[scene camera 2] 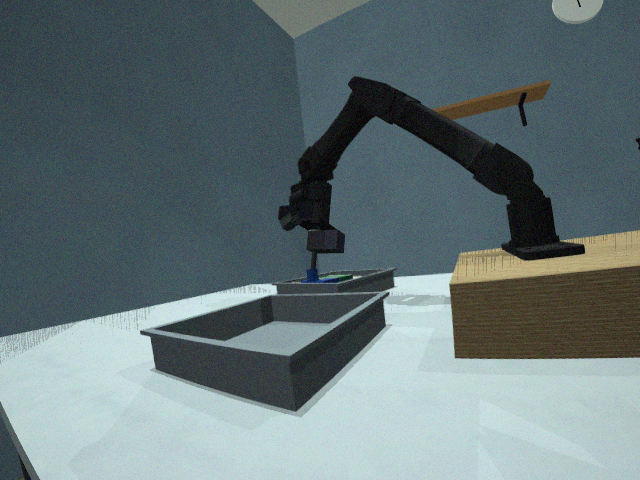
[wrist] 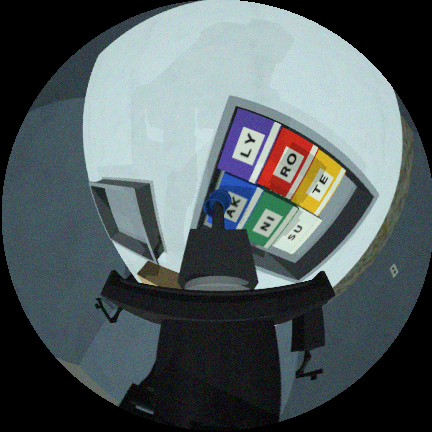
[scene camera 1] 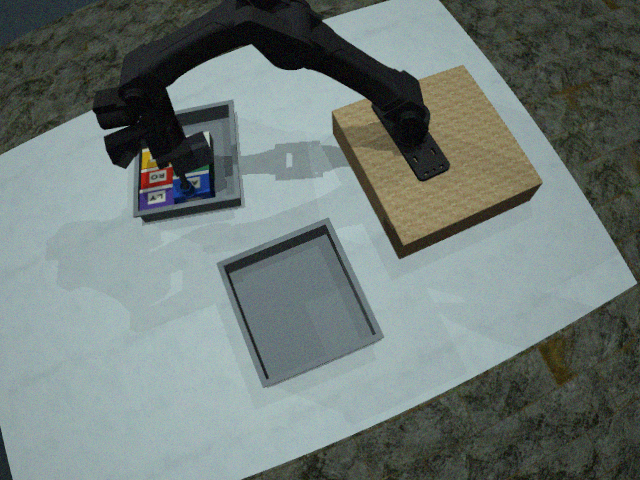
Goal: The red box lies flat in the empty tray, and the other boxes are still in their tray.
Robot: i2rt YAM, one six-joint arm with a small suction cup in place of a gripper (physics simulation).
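Places are measured from the arm's base along level axes (x right, y down, z ahead), in centimetres.
Pixels of known places: hand at its tool point: (scene camera 2: 311, 283) (wrist: 217, 195) (scene camera 1: 190, 195); arm's base at its link origin: (scene camera 2: 534, 250) (scene camera 1: 409, 135).
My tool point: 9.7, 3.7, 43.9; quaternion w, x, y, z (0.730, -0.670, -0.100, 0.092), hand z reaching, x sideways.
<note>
Ahead of a thing's pixels: the offset from my tool point to its middle, as dx, dy, dz.
The red box marked RO @(+8.4, +2.6, +5.1) (scene camera 1: 154, 177) (wrist: 285, 167) lies flat in the small grey tray @(+9.5, +2.1, -1.9) (scene camera 1: 230, 154) (scene camera 2: 361, 283) (wrist: 211, 160), between a purple box LY @(+3.3, +2.2, +6.6) (scene camera 1: 154, 198) (wrist: 245, 144) and a yellow box TE @(+13.3, +2.6, +3.5) (scene camera 1: 148, 160) (wrist: 318, 181). My suction cup (scene camera 1: 186, 190) (scene camera 2: 311, 275) (wrist: 217, 203) is down over the blue box AK @(+2.1, +1.8, -1.1) (scene camera 1: 200, 185) (wrist: 238, 203), beside the red box. It holds nothing. I cannot tell whether it touches the blue box. The empty grey tray @(-28.7, +2.1, -10.5) (scene camera 1: 320, 364) (scene camera 2: 232, 369) (wrist: 132, 217) stands apart, nearer the front.
A green box NI @(+7.0, +1.8, -2.7) (wrist: 266, 219) and a white box SU @(+12.0, +2.4, -4.3) (wrist: 298, 231) lie in the same tray. The arm's base stands on a wooden block (scene camera 1: 465, 170) (scene camera 2: 542, 310). A white sheet (scene camera 1: 103, 335) covers the table.
</note>
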